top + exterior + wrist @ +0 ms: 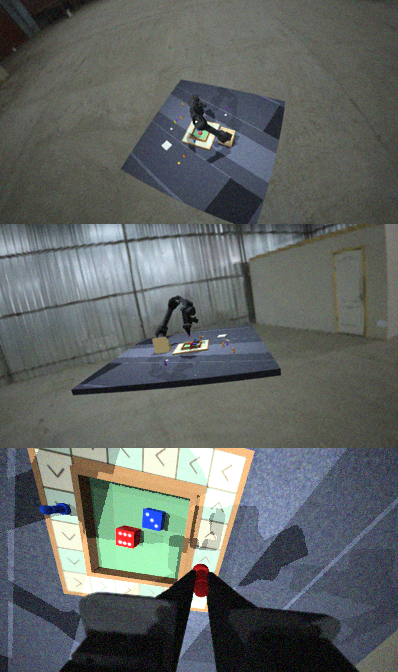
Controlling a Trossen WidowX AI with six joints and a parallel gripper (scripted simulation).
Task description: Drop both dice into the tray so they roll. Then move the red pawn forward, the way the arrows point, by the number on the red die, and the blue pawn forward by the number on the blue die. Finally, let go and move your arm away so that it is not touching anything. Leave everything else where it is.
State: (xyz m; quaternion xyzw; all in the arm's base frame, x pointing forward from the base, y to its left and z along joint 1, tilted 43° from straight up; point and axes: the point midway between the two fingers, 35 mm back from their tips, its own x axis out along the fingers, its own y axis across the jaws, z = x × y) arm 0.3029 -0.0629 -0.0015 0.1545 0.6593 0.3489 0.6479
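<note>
The green tray is 3 cm behind my gripper tip, 9 cm to the left of it and 12 cm below it. Also, from my gripper tip: red pawn 1 cm above; white tile 19 cm ahead, 36 cm to the left, 13 cm below.
</note>
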